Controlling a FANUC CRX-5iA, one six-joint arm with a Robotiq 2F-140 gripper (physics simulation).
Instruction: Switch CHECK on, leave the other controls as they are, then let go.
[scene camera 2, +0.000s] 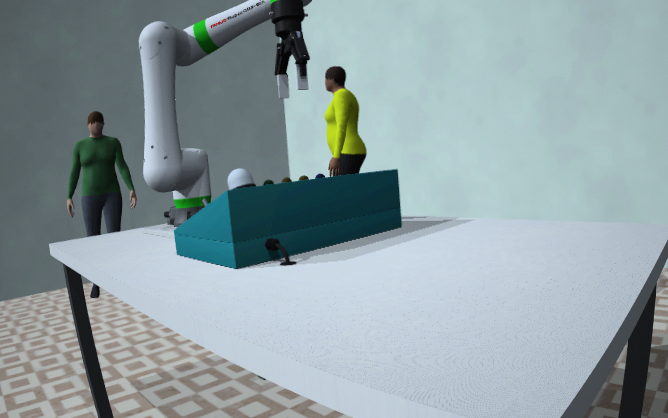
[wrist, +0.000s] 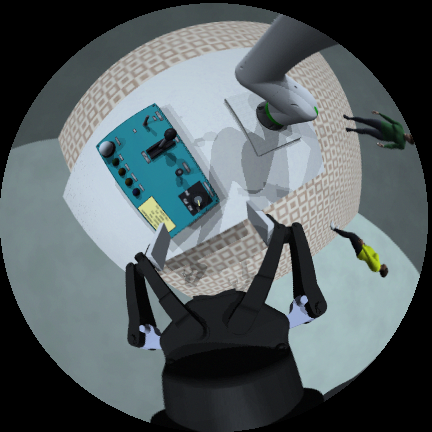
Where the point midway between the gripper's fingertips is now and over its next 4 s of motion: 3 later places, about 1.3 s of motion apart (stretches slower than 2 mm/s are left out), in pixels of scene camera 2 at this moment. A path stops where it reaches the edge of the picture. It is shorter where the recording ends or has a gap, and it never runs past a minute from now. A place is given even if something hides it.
My gripper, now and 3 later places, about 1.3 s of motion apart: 293, 94; 306, 126; 306, 146; 316, 91
